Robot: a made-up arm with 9 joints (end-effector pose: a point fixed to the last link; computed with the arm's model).
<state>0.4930 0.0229 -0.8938 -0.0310 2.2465 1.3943 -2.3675 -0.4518 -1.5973</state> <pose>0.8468 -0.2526 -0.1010 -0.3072 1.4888 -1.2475</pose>
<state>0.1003 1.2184 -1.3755 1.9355 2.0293 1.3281 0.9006 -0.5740 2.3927</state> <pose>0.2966 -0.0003 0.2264 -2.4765 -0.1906 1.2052</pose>
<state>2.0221 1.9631 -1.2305 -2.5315 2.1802 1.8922 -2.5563 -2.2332 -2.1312</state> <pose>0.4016 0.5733 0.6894 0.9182 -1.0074 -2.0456</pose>
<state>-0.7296 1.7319 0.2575 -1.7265 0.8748 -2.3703 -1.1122 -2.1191 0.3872</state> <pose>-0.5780 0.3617 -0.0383 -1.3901 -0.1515 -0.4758</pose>
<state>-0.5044 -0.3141 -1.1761 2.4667 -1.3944 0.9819 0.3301 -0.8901 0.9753</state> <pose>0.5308 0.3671 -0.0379 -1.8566 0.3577 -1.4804</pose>
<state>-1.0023 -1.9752 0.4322 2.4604 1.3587 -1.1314 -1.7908 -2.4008 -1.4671</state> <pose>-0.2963 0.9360 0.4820 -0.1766 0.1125 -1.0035</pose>
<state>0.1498 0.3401 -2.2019 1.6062 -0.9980 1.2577 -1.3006 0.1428 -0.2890</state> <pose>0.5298 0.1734 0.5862 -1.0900 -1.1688 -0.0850</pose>
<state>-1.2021 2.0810 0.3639 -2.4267 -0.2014 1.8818 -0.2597 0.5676 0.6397</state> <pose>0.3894 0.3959 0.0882 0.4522 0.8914 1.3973</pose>
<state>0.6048 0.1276 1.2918 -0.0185 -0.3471 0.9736 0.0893 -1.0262 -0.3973</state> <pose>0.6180 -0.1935 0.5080 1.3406 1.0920 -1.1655</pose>
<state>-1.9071 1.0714 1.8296 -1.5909 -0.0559 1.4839 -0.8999 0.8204 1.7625</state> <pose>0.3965 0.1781 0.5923 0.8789 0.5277 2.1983</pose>
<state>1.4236 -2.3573 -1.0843 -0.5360 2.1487 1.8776 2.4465 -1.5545 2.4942</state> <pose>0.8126 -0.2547 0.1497 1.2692 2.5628 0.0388</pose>
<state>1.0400 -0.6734 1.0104 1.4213 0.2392 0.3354 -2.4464 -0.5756 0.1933</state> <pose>0.3195 0.9079 0.0483 -1.6904 0.3558 1.8521</pose>
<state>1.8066 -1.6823 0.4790 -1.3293 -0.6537 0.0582 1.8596 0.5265 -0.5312</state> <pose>0.1526 -0.6316 0.0413 0.8407 1.4268 -1.4230</pose>
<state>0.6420 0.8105 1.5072 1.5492 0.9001 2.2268 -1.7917 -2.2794 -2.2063</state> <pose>1.4578 -0.3255 -0.0623 0.9906 2.6764 0.7662</pose>
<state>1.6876 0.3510 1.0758 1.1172 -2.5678 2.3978 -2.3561 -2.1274 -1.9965</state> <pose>-0.1290 0.0582 0.8583 -1.9278 0.3512 1.8885</pose>
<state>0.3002 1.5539 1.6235 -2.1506 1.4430 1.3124 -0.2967 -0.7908 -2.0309</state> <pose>0.5590 -0.1035 -0.2373 -1.6333 0.2164 -1.5642</pose>
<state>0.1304 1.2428 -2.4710 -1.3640 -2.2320 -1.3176 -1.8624 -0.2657 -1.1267</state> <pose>0.6664 -0.8329 -0.1843 -0.1228 1.1277 -2.0208</pose>
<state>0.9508 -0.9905 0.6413 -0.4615 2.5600 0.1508 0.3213 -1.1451 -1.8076</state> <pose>0.4416 -0.3949 0.0058 2.2372 1.8281 -0.1241</pose>
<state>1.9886 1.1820 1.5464 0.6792 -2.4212 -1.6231 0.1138 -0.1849 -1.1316</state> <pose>0.5586 0.3243 -0.2348 -1.1018 1.5533 -0.3885</pose>
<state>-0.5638 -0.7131 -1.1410 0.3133 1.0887 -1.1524 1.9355 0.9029 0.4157</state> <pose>0.2165 -0.5768 0.0857 0.5015 -1.3573 -0.9010</pose>
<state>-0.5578 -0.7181 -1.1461 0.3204 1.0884 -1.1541 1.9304 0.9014 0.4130</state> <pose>0.2190 -0.5773 0.0928 0.4987 -1.3554 -0.8857</pose>
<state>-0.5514 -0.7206 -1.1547 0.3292 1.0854 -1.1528 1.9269 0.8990 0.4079</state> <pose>0.2213 -0.5786 0.0984 0.4969 -1.3472 -0.8713</pose>
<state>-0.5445 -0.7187 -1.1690 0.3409 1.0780 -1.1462 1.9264 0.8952 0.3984</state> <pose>0.2229 -0.5816 0.1012 0.4969 -1.3287 -0.8590</pose>
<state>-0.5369 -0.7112 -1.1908 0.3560 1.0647 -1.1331 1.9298 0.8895 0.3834</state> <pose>0.2240 -0.5868 0.1008 0.4994 -1.2967 -0.8486</pose>
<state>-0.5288 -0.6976 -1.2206 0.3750 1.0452 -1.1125 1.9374 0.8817 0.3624</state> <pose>0.2242 -0.5945 0.0973 0.5040 -1.2504 -0.8398</pose>
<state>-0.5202 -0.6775 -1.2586 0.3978 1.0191 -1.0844 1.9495 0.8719 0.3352</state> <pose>0.2239 -0.6049 0.0912 0.5107 -1.1893 -0.8318</pose>
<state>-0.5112 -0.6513 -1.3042 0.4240 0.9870 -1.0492 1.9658 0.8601 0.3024</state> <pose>0.2234 -0.6180 0.0838 0.5189 -1.1150 -0.8228</pose>
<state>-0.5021 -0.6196 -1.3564 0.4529 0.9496 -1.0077 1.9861 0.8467 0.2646</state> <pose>0.2234 -0.6340 0.0760 0.5280 -1.0297 -0.8113</pose>
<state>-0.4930 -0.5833 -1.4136 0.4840 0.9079 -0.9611 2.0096 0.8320 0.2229</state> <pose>0.2247 -0.6526 0.0694 0.5369 -0.9363 -0.7958</pose>
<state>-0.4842 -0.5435 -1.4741 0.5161 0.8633 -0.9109 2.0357 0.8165 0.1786</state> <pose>0.2286 -0.6735 0.0646 0.5452 -0.8390 -0.7755</pose>
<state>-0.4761 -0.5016 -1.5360 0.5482 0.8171 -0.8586 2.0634 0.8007 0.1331</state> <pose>0.2362 -0.6963 0.0620 0.5523 -0.7417 -0.7502</pose>
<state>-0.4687 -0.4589 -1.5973 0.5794 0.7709 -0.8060 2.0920 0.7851 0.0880</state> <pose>0.2479 -0.7200 0.0615 0.5575 -0.6482 -0.7207</pose>
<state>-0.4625 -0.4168 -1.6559 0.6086 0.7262 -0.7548 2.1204 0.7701 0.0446</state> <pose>0.2636 -0.7434 0.0623 0.5612 -0.5620 -0.6883</pose>
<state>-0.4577 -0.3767 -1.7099 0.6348 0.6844 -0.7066 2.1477 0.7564 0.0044</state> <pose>0.2823 -0.7653 0.0637 0.5636 -0.4860 -0.6553</pose>
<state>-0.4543 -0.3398 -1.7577 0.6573 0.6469 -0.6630 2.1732 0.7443 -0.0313</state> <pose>0.3024 -0.7846 0.0648 0.5651 -0.4218 -0.6238</pose>
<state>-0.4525 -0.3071 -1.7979 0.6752 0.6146 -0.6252 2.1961 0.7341 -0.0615</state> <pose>0.3218 -0.8006 0.0647 0.5665 -0.3702 -0.5961</pose>
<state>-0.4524 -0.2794 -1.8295 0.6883 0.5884 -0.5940 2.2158 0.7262 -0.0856</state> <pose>0.3383 -0.8131 0.0631 0.5684 -0.3313 -0.5741</pose>
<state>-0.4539 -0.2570 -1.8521 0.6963 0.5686 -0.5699 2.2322 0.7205 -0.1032</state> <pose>0.3503 -0.8221 0.0593 0.5713 -0.3042 -0.5595</pose>
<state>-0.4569 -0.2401 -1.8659 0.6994 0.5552 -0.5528 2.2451 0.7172 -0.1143</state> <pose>0.3571 -0.8280 0.0536 0.5752 -0.2880 -0.5526</pose>
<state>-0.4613 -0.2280 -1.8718 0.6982 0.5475 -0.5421 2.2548 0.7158 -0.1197</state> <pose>0.3586 -0.8312 0.0457 0.5805 -0.2802 -0.5532</pose>
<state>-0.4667 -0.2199 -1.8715 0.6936 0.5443 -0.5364 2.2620 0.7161 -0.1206</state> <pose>0.3557 -0.8323 0.0364 0.5866 -0.2792 -0.5598</pose>
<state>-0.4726 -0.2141 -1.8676 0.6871 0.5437 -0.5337 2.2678 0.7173 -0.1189</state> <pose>0.3503 -0.8321 0.0263 0.5930 -0.2817 -0.5702</pose>
